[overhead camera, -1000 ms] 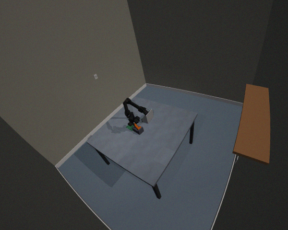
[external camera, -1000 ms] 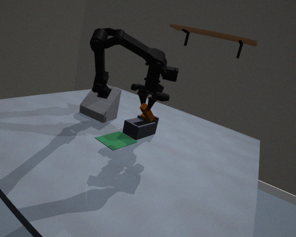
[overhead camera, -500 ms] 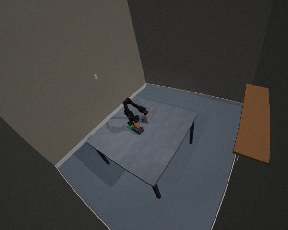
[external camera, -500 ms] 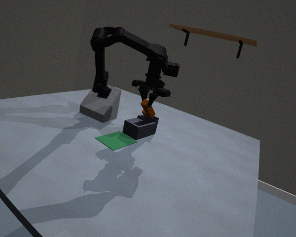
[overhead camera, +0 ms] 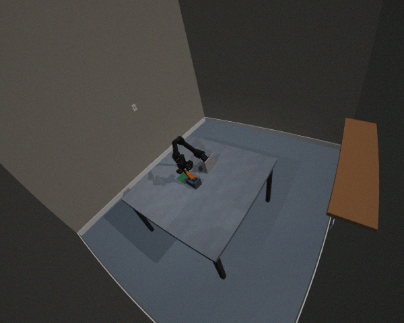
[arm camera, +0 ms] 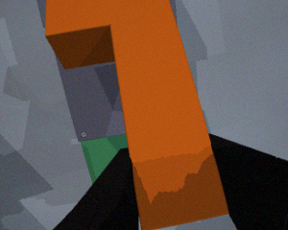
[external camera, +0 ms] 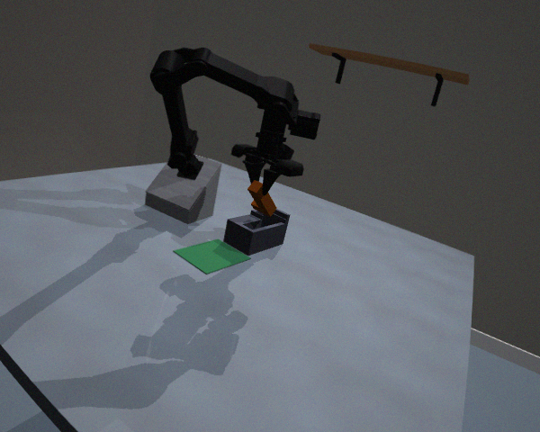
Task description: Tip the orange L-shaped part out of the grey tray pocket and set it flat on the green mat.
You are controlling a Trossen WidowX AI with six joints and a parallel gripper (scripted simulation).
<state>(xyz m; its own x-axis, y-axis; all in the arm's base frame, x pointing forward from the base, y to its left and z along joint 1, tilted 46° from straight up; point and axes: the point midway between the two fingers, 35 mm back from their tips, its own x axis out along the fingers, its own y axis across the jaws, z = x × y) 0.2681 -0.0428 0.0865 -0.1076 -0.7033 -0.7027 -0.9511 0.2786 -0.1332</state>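
My gripper tip is 17 cm above the green mat, 10 cm to the left of it and 5 cm past it. Also, from my gripper tip: orange L-shaped part (3 cm to the left, 3 cm below, 1 cm behind).
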